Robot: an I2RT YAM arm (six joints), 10 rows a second.
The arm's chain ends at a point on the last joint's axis. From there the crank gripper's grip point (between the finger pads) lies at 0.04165 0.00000 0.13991 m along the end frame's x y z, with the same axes.
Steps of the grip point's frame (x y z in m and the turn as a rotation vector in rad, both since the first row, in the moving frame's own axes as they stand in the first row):
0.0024, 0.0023, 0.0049, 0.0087, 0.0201, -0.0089
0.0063, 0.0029, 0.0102, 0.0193, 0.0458, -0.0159
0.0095, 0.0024, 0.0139, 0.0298, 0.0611, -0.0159
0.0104, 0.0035, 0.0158, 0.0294, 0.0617, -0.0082
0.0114, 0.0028, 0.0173, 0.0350, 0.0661, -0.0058
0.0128, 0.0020, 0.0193, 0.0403, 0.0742, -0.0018
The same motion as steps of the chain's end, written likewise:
-0.0004, 0.0039, 0.0058, 0.0087, 0.0201, -0.0089
0.0000, 0.0063, 0.0123, 0.0193, 0.0458, -0.0159
0.0011, 0.0073, 0.0168, 0.0298, 0.0611, -0.0159
0.0019, 0.0079, 0.0187, 0.0294, 0.0617, -0.0082
0.0023, 0.0079, 0.0204, 0.0350, 0.0661, -0.0058
0.0026, 0.0077, 0.0229, 0.0403, 0.0742, -0.0018

